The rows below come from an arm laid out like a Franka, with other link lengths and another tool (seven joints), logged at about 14 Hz.
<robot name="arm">
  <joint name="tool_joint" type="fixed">
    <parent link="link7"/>
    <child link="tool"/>
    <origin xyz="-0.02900 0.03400 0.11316" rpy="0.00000 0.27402 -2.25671"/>
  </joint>
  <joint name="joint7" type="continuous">
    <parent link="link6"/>
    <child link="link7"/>
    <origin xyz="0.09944 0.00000 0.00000" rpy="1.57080 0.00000 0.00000"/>
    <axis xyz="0 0 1"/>
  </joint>
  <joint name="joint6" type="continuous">
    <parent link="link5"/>
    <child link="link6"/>
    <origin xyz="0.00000 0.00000 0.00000" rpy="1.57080 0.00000 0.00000"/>
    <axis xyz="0 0 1"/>
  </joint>
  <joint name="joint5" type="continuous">
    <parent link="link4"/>
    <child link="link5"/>
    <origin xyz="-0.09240 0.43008 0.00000" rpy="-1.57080 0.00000 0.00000"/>
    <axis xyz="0 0 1"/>
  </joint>
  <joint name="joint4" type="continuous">
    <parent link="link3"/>
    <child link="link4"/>
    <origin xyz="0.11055 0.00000 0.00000" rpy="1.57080 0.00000 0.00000"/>
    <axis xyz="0 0 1"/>
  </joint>
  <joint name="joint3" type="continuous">
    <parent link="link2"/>
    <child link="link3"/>
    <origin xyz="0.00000 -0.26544 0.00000" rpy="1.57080 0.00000 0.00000"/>
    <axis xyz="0 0 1"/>
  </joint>
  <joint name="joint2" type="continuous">
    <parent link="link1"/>
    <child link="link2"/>
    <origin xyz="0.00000 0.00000 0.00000" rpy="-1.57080 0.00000 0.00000"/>
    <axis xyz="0 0 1"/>
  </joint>
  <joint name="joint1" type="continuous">
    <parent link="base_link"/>
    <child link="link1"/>
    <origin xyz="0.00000 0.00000 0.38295"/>
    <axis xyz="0 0 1"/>
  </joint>
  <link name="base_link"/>
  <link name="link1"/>
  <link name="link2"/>
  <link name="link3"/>
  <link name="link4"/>
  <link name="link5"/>
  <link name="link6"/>
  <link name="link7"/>
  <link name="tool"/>
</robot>
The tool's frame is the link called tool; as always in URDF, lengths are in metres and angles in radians. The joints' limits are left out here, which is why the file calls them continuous.
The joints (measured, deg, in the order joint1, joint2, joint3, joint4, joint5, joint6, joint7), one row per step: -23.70, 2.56, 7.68, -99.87, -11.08, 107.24, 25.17; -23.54, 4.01, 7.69, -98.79, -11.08, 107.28, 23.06; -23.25, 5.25, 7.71, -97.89, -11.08, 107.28, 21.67; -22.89, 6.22, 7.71, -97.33, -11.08, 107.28, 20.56; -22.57, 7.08, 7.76, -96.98, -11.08, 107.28, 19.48; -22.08, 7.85, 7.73, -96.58, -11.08, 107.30, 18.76; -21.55, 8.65, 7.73, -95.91, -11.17, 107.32, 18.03; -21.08, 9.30, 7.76, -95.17, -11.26, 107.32, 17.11; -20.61, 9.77, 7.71, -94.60, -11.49, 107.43, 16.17; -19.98, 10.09, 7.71, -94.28, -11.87, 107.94, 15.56
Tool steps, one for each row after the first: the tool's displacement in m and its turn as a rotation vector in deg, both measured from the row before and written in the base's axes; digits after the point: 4 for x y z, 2 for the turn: 0.0065, -0.0020, -0.0061, 0.20, 0.66, 2.24; 0.0059, 0.0004, -0.0056, 0.21, 0.53, 1.66; 0.0048, 0.0017, -0.0058, 0.20, 0.56, 1.44; 0.0041, 0.0022, -0.0065, 0.23, 0.65, 1.43; 0.0043, 0.0035, -0.0051, 0.17, 0.43, 1.17; 0.0050, 0.0040, -0.0030, 0.04, 0.22, 1.26; 0.0048, 0.0037, -0.0007, -0.03, 0.06, 1.41; 0.0040, 0.0029, 0.0000, -0.22, 0.00, 1.41; 0.0045, 0.0055, 0.0001, -0.42, -0.32, 1.40
